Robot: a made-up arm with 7 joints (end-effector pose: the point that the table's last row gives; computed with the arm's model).
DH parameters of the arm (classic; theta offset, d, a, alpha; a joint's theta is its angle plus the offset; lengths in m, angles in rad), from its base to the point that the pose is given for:
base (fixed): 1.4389 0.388 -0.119 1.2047
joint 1: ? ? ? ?
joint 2: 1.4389 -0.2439 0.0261 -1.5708
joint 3: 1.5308 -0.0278 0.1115 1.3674
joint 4: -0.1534 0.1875 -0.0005 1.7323
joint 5: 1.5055 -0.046 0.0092 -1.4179
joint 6: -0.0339 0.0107 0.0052 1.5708
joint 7: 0 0.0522 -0.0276 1.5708
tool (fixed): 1.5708 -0.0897 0 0
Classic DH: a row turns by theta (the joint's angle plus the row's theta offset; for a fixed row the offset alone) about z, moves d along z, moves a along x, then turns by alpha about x.
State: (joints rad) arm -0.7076 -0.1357 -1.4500 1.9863 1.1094 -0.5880 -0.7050
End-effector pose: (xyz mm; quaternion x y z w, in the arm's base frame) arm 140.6 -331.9 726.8 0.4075 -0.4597 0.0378 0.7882
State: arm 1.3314 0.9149 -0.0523 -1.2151 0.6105 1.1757 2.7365
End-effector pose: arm 533.7 -582.8 31.1 0.7881 0.3128 -0.5279 0.0496
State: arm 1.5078 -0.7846 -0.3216 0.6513 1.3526 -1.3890 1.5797
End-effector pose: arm 458.0 -374.1 249.6 0.3432 -0.2458 -0.4567 0.7831
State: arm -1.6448 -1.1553 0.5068 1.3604 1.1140 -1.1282 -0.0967
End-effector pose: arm 124.7 207.3 762.0 0.7218 0.0464 0.6836 0.0982
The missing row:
joint 1: 0 0.0909 -0.4059 1.9369
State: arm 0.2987 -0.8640 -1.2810 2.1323 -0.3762 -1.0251 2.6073
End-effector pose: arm 125.2 -500.1 464.7 -0.5536 -0.4546 -0.6117 0.3355
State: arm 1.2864 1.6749 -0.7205 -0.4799 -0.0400 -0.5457 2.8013
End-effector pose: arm 344.0 -588.8 -83.5 -0.5206 -0.4756 -0.1521 0.6926
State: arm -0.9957 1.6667 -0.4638 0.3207 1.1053 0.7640 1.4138
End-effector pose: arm -67.0 -268.3 1118.5 0.7652 -0.4306 -0.2604 0.4016
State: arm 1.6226 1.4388 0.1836 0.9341 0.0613 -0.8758 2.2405
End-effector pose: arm 297.5 -496.2 -82.2 -0.6701 0.0839 -0.7336 0.0757
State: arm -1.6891 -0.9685 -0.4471 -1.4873 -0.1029 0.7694 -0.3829
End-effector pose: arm 294.7 -1.6 701.0 0.4771 -0.7383 -0.4341 0.1971
